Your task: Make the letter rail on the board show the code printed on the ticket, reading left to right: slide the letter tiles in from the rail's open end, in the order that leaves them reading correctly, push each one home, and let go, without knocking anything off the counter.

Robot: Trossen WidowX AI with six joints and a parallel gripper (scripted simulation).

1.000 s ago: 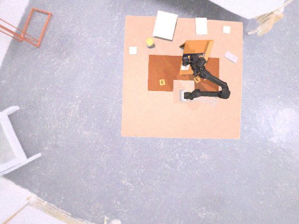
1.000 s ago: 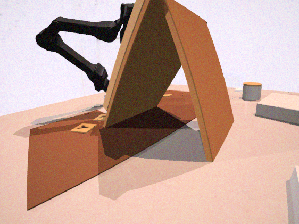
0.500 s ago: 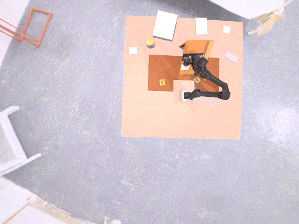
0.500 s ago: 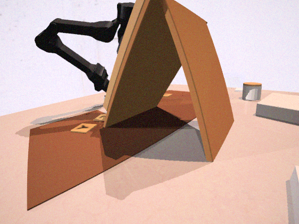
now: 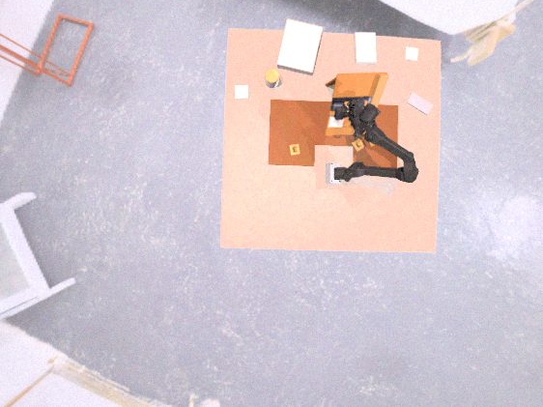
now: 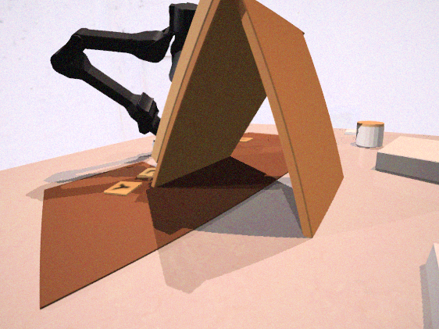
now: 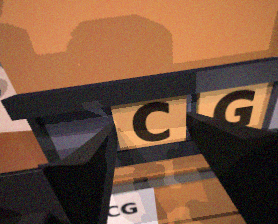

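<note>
Right now my gripper tip is 9 cm above the white ticket, 6 cm past it and 4 cm to the right of it. Round my gripper tip: large white box: 39 cm ahead, 24 cm to the left, 15 cm below; brown mat: 17 cm below, 15 cm behind, 3 cm to the left; capped canister: 40 cm to the left, 19 cm ahead, 13 cm below.
</note>
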